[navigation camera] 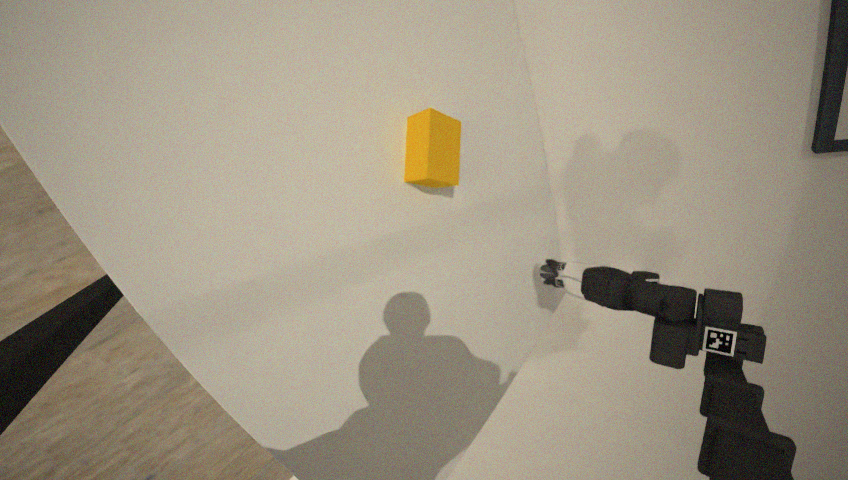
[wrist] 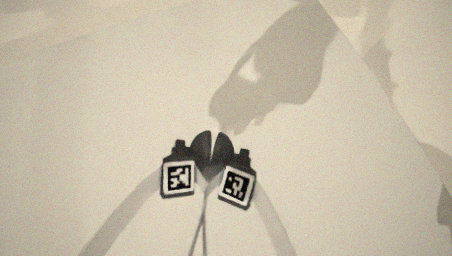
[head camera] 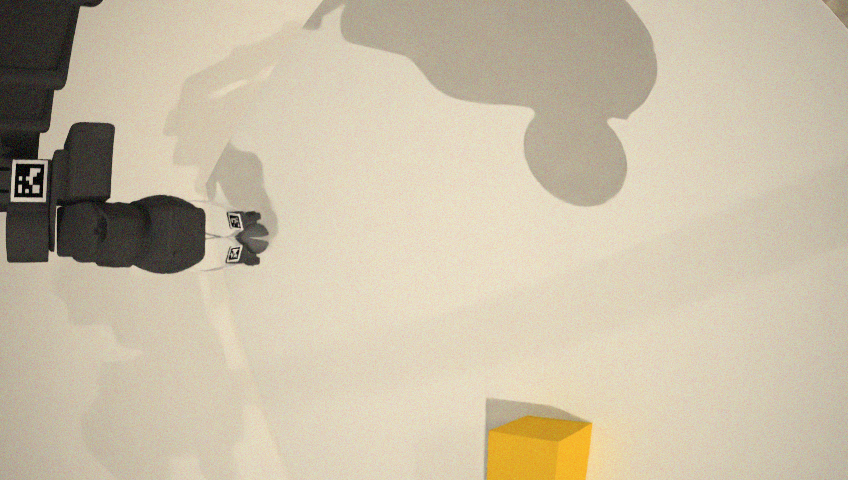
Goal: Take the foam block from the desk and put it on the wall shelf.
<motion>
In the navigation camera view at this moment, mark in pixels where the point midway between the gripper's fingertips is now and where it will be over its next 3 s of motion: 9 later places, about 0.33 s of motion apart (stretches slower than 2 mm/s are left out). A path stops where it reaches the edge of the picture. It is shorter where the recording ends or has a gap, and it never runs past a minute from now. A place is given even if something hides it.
My gripper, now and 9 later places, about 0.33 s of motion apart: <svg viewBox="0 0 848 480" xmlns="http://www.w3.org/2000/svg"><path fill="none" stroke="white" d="M543 270L536 270L503 274L482 277L467 280L451 284L436 287L424 289L420 290L420 286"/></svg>
</motion>
